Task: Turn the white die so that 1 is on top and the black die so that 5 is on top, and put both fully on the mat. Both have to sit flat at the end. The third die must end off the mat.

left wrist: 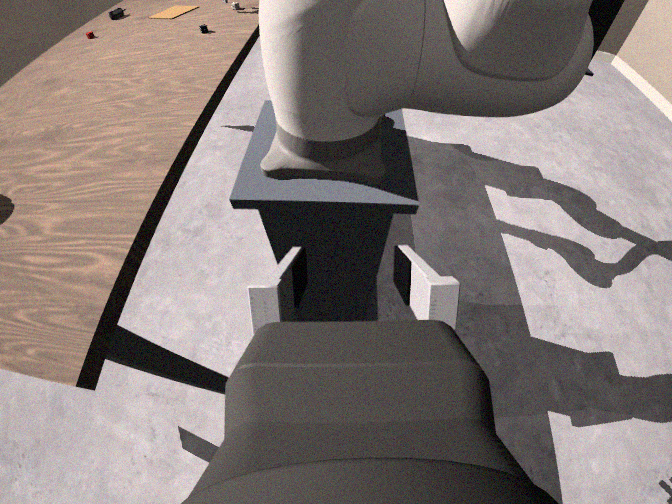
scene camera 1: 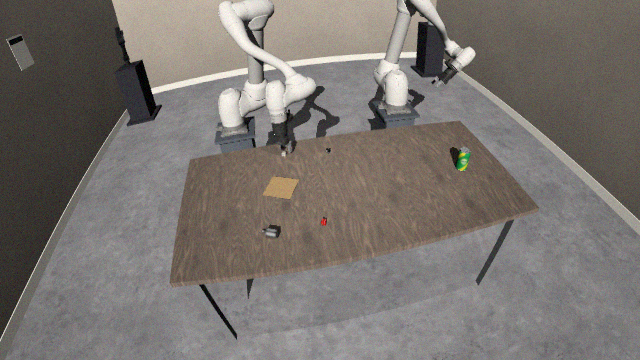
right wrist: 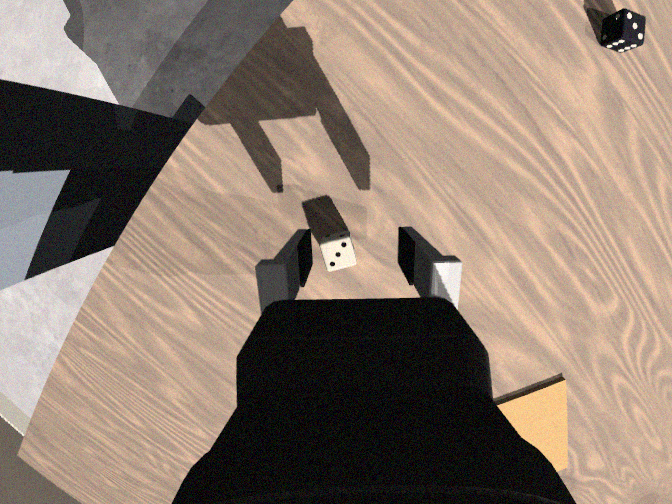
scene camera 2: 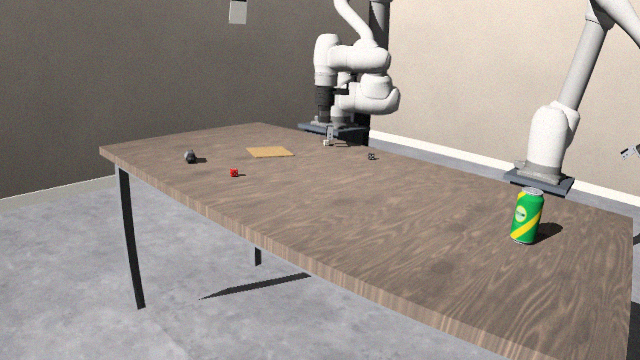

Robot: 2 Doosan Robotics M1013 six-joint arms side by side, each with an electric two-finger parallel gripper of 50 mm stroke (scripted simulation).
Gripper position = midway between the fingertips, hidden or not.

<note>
I see my left gripper (left wrist: 350, 264), my right gripper (right wrist: 354, 246), a tan mat (right wrist: 539, 415) and a white die (right wrist: 338, 251).
</note>
